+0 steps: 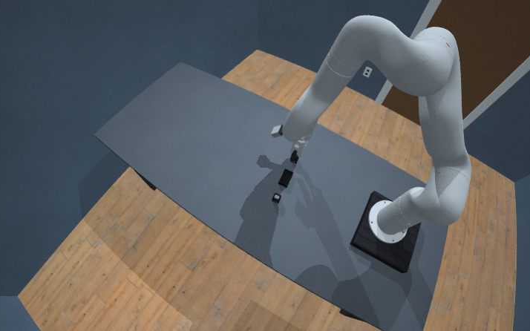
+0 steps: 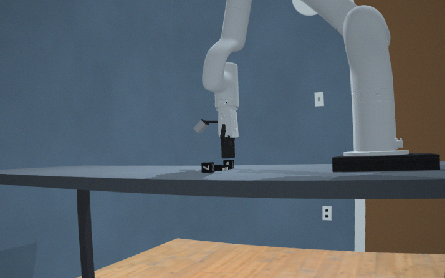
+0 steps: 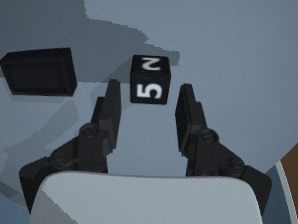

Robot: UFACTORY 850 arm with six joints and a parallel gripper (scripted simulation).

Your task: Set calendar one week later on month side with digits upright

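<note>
The black tray lies 40 mm behind my hand, 100 mm to the left of it and 50 mm below it. The rest, counted from my hand: calendar cube (70 mm behind, 200 mm to the left, 40 mm below).
</note>
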